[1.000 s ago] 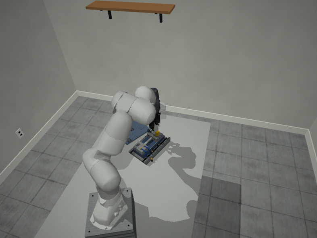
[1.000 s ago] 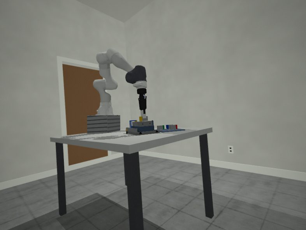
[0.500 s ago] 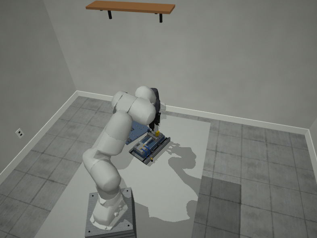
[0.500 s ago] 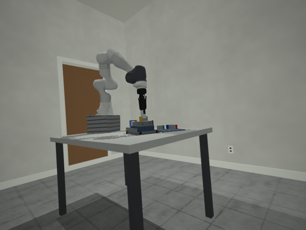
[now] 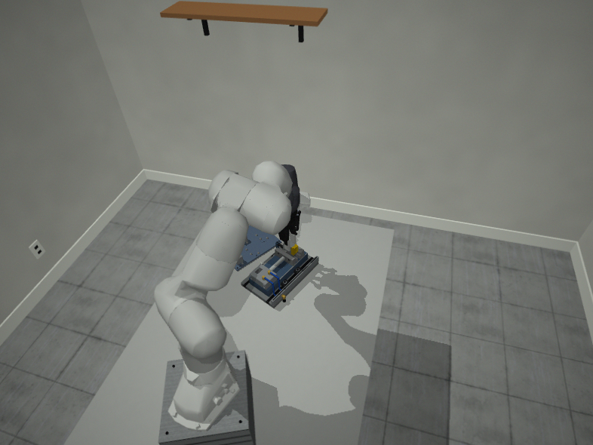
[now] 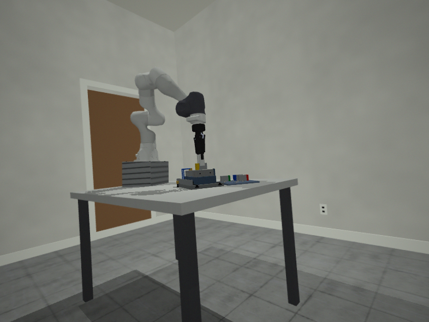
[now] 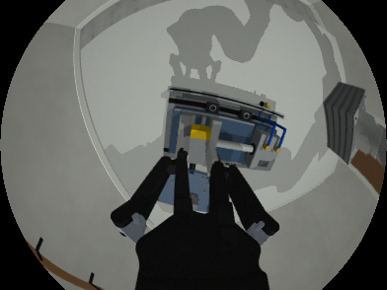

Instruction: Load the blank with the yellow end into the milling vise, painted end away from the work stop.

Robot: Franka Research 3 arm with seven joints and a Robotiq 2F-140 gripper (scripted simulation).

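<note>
The yellow-ended blank is 4 cm below my hand. From my hand the other things lie so: milling vise: 7 cm behind, 3 cm to the left, 11 cm below; green-ended blank: 7 cm behind, 24 cm to the left, 13 cm below; work stop rod: 1 cm ahead, 5 cm to the left, 6 cm below.
</note>
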